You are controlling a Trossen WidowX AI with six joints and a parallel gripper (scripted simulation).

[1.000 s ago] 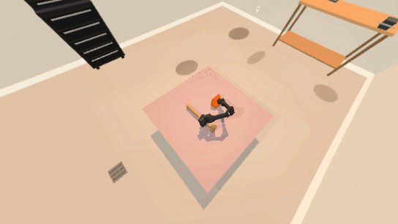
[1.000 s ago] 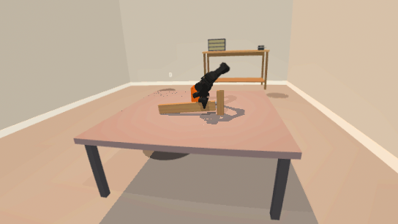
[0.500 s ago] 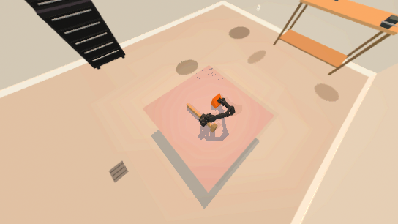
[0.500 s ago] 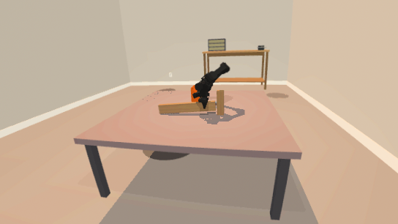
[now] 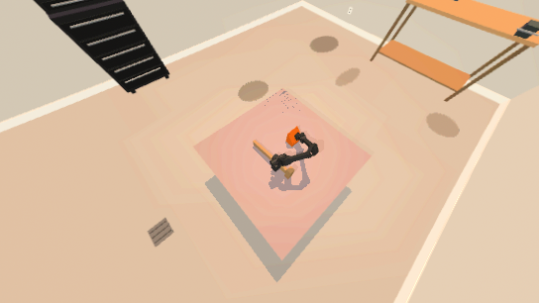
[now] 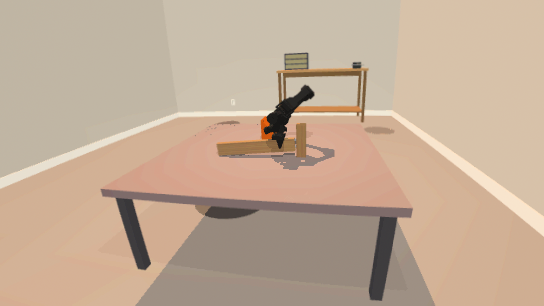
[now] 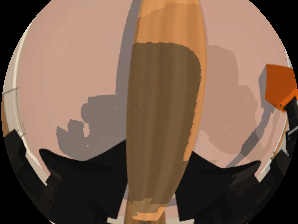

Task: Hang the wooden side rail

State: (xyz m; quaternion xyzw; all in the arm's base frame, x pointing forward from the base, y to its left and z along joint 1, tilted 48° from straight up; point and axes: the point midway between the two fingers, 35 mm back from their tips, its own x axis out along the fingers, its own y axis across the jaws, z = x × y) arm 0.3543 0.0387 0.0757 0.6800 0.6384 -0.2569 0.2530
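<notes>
The headboard post is 110 mm to the left of my gripper tip and 40 mm above it.
</notes>
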